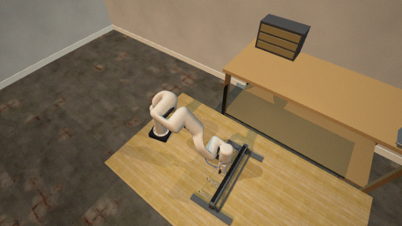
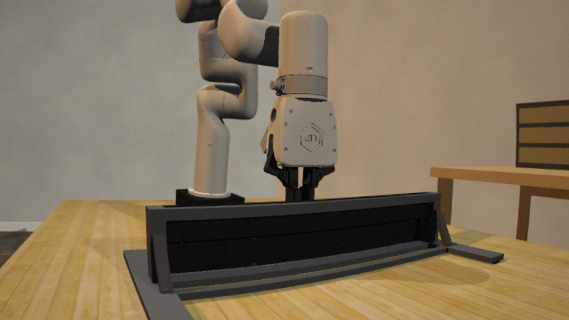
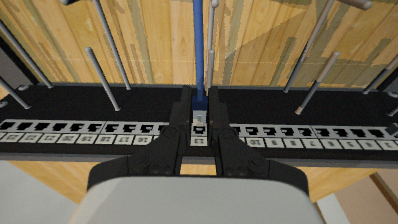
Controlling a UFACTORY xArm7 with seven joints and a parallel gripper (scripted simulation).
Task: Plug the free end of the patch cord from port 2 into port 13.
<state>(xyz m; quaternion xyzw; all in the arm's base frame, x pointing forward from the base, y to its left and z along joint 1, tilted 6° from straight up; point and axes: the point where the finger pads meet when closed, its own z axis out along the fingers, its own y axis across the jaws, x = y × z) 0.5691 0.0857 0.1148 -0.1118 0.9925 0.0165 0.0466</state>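
Right now the cord plug is 20 mm ahead of my hand and 10 mm below it.
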